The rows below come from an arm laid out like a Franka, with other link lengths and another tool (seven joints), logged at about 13 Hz.
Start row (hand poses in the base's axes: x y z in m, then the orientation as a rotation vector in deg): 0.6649, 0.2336, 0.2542, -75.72, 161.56, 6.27
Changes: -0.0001, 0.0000, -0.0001, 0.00, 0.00, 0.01; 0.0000, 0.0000, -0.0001, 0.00, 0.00, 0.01; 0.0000, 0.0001, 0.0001, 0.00, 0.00, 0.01; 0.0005, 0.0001, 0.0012, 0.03, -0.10, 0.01; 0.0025, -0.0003, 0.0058, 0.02, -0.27, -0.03; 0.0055, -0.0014, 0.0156, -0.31, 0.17, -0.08; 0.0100, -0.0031, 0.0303, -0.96, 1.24, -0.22; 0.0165, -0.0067, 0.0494, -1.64, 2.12, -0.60; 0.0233, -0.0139, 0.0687, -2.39, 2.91, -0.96; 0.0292, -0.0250, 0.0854, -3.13, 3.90, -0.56; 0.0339, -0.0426, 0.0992, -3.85, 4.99, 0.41; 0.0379, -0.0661, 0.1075, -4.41, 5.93, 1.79; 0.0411, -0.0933, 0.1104, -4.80, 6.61, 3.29
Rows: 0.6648, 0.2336, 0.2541, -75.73, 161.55, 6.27; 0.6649, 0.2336, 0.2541, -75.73, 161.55, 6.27; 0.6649, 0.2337, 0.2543, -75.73, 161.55, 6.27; 0.6654, 0.2337, 0.2554, -75.70, 161.46, 6.24; 0.6674, 0.2333, 0.2600, -75.59, 161.35, 6.11; 0.6704, 0.2322, 0.2698, -75.72, 161.88, 5.95; 0.6749, 0.2305, 0.2845, 75.94, -163.03, -5.78; 0.6814, 0.2269, 0.3036, 74.91, -162.34, -5.35; 0.6882, 0.2197, 0.3229, 73.94, -161.69, -4.78; 0.6941, 0.2086, 0.3396, 73.94, -160.35, -4.37; 0.6988, 0.1910, 0.3534, 74.67, -158.55, -4.07; 0.7028, 0.1675, 0.3617, 76.03, -156.65, -3.90; 0.7060, 0.1403, 0.3646, 77.66, -154.91, -3.81
